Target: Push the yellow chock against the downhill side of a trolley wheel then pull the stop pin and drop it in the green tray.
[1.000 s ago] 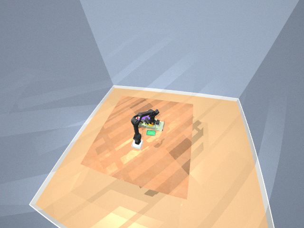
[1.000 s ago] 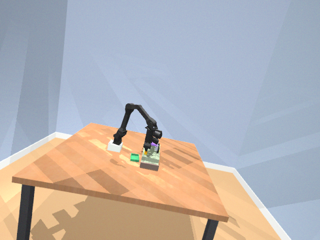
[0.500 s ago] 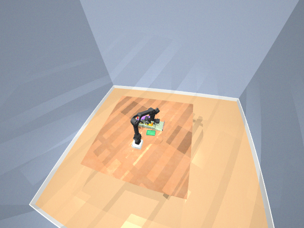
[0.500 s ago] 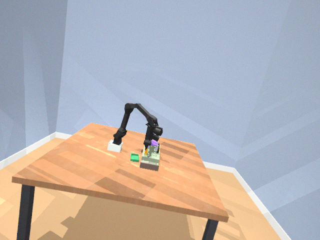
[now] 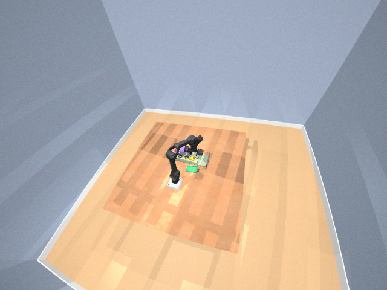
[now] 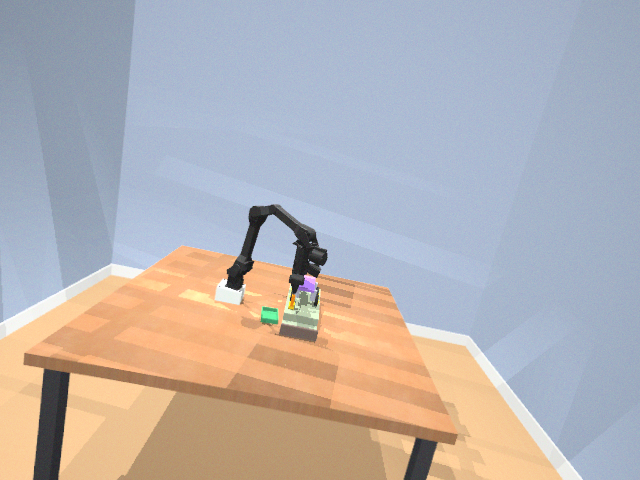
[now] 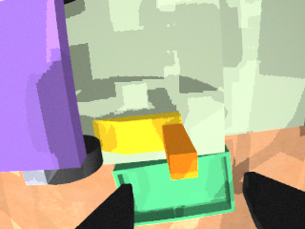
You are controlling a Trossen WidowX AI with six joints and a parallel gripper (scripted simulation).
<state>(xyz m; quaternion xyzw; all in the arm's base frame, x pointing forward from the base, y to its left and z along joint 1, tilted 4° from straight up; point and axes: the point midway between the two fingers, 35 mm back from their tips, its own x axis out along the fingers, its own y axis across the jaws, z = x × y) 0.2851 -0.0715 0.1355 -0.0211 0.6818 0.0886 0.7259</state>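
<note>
Now: gripper tip 22 cm to the right of the red-headed stop pin, 2 cm above it and 1 cm past it. From my gripper tip the other things lie so: trolley: 13 cm to the left, 3 cm below, 3 cm ahead; ramp: 12 cm to the left, 10 cm below, 3 cm ahead; yellow chock: 6 cm below, 3 cm to the left, 1 cm behind.
</note>
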